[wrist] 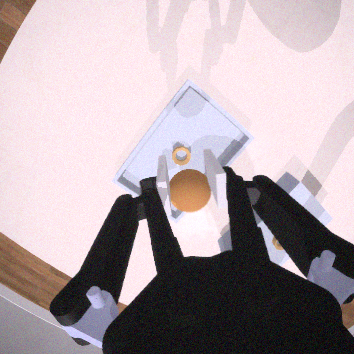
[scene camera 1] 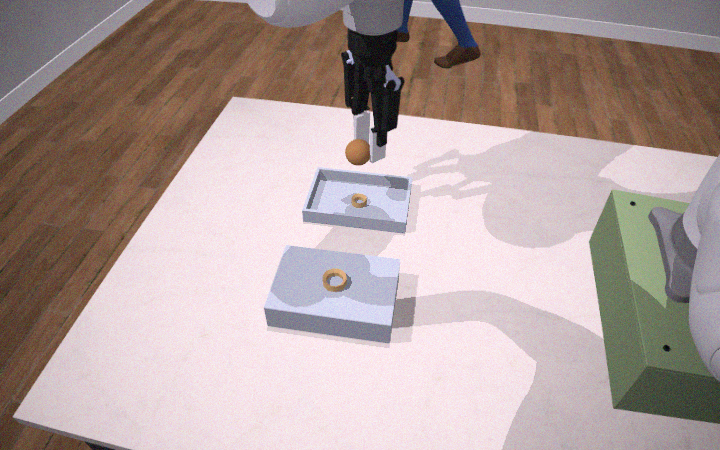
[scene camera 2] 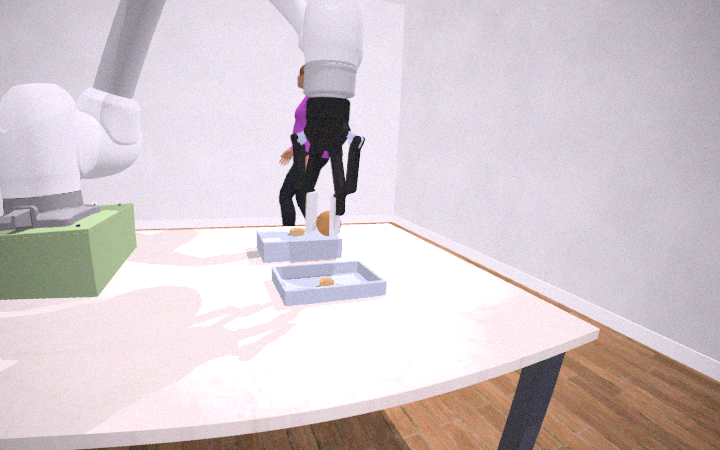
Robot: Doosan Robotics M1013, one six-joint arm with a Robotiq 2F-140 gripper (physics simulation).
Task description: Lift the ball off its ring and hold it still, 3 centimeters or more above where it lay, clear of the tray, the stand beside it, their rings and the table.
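Seen in the pictures: gripper, fingertip midpoint: (wrist: 185,164) (scene camera 1: 369,153) (scene camera 2: 322,232); arm's base at its link origin: (scene camera 2: 47,220).
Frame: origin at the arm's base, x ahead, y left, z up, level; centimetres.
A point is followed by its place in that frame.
Note:
The orange ball (scene camera 1: 357,152) @[y -11.0, x 57.6, z 2.2 cm] (scene camera 2: 324,223) @[y -14.7, x 56.6, z 1.3 cm] (wrist: 190,191) @[y -13.5, x 57.3, z 3.0 cm] is held between the pale fingertips of my gripper (scene camera 1: 368,143) @[y -14.7, x 56.3, z -0.4 cm] (scene camera 2: 322,221) @[y -14.7, x 56.3, z -0.4 cm] (wrist: 185,164) @[y -14.7, x 56.3, z -0.4 cm], which is shut on it. The ball hangs in the air well above the shallow blue-grey tray (scene camera 1: 353,221) @[y -6.7, x 57.3, z -10.1 cm] (scene camera 2: 334,295) @[y -19.7, x 57.4, z -10.5 cm] (wrist: 151,130) @[y -19.2, x 57.4, z -8.8 cm], apart from it. The tray's small tan ring (scene camera 1: 358,205) @[y -11.7, x 57.5, z -10.7 cm] (scene camera 2: 326,282) @[y -12.3, x 57.9, z -10.9 cm] (wrist: 173,155) @[y -14.1, x 58.5, z -10.3 cm] lies bare on the tray floor. The solid blue-grey stand (scene camera 1: 329,321) @[y 16.9, x 55.5, z -8.0 cm] (scene camera 2: 313,252) @[y 4.1, x 59.0, z -9.8 cm] (wrist: 305,200) @[y 7.4, x 48.5, z -6.9 cm] is beside the tray, with its own bare ring (scene camera 1: 334,289) @[y 12.2, x 55.9, z -6.3 cm] (scene camera 2: 297,232) @[y 8.6, x 56.0, z -6.0 cm] on top.
The pale table (scene camera 1: 185,318) @[y 19.2, x 78.5, z -11.6 cm] (scene camera 2: 424,350) @[y -38.7, x 64.9, z -11.6 cm] bears the tray and stand. The arm's green base block (scene camera 1: 615,318) @[y 8.4, x 13.9, z -6.4 cm] (scene camera 2: 47,265) @[y -13.2, x 6.0, z -5.4 cm] stands on it, on the right in scene camera 1. A person (scene camera 1: 457,55) (scene camera 2: 301,114) is beyond the table, partly hidden by the arm in scene camera 2.

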